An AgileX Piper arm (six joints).
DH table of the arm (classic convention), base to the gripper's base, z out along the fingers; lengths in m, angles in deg. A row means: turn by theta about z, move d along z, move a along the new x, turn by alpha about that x. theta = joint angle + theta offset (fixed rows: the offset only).
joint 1: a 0  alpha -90  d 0.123  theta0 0
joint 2: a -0.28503  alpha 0  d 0  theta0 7.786
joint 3: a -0.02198  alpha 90  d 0  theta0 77.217
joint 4: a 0  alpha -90  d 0.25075  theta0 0
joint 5: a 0  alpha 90  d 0  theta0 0
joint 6: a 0  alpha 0  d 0.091  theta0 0
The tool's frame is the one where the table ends.
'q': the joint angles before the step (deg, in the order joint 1, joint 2, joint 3, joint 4, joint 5, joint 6). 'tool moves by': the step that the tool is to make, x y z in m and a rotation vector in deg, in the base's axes. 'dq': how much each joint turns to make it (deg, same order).
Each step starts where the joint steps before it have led.
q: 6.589, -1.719, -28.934, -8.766, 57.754, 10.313
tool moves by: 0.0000, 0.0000, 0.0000, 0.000, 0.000, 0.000
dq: 0.000, 0.000, 0.000, 0.000, 0.000, 0.000
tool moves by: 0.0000, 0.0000, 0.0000, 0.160, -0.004, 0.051
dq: 0.104, -0.005, -0.002, 0.012, 0.006, 0.161
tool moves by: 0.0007, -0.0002, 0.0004, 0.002, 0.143, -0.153
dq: 0.042, 0.275, -0.051, -0.212, -0.055, 0.213
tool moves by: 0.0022, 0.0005, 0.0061, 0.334, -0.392, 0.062
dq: 0.012, 1.392, -0.993, 0.101, -0.798, 0.298
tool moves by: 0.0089, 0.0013, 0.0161, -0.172, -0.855, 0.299
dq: 0.028, 4.241, -2.493, -0.091, -2.605, 0.033
